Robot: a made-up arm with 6 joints. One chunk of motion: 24 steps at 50 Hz.
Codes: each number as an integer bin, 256 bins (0 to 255) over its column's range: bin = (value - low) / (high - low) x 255, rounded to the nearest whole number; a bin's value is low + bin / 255 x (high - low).
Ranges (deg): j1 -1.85..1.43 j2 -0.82..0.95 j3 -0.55..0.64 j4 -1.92..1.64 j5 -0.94..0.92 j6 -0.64..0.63
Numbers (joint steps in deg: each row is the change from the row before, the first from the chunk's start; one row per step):
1: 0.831 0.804 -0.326 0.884 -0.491 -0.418
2: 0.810 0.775 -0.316 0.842 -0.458 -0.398
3: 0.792 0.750 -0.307 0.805 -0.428 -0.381
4: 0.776 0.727 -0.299 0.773 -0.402 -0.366
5: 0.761 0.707 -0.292 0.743 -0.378 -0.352
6: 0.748 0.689 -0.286 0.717 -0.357 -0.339
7: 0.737 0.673 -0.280 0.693 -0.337 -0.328
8: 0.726 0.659 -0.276 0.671 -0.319 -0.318
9: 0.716 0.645 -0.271 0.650 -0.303 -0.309
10: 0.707 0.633 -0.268 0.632 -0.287 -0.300
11: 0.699 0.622 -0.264 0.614 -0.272 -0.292
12: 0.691 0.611 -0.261 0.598 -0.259 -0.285
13: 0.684 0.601 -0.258 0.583 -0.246 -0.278
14: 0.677 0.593 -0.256 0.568 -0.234 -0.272
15: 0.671 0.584 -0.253 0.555 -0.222 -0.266
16: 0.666 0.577 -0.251 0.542 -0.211 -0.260
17: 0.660 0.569 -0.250 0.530 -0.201 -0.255
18: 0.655 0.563 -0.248 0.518 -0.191 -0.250
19: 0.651 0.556 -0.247 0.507 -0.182 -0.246
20: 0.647 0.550 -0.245 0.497 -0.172 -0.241
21: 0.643 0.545 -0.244 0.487 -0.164 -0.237
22: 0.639 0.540 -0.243 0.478 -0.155 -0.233
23: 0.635 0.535 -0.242 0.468 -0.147 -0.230
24: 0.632 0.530 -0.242 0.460 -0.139 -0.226
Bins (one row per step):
1: 208 234 48 201 62 45
2: 207 230 50 198 66 49
3: 205 226 52 195 70 52
4: 204 223 54 193 74 55
5: 203 220 55 191 77 58
6: 202 217 57 189 80 60
7: 201 215 58 187 83 63
8: 200 213 59 186 85 65
9: 199 211 60 184 87 66
10: 199 209 60 183 90 68
11: 198 208 61 182 92 70
12: 198 206 62 180 93 71
13: 197 205 63 179 95 73
14: 196 204 63 178 97 74
15: 196 202 64 177 98 75
16: 196 201 64 176 100 76
17: 195 200 64 175 101 77
18: 195 199 65 175 103 78
19: 194 198 65 174 104 79
20: 194 197 65 173 105 80
21: 194 197 66 172 106 81
22: 194 196 66 172 108 82
23: 193 195 66 171 109 82
24: 193 194 66 170 110 83

